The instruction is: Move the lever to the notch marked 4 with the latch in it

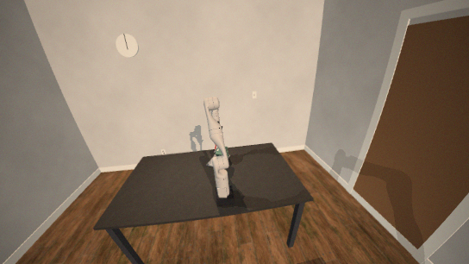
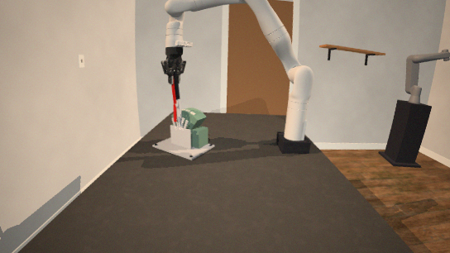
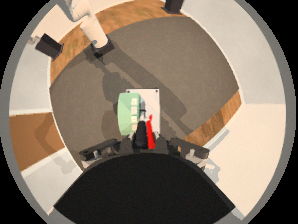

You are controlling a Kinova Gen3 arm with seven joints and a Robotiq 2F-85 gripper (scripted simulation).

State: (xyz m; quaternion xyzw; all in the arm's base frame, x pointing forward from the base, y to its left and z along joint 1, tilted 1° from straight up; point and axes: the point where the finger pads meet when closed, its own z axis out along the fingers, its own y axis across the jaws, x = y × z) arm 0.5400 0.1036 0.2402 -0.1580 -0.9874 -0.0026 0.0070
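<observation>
The red bar is 10 mm behind my hand, 20 mm to the left of it and 110 mm below it.
</observation>
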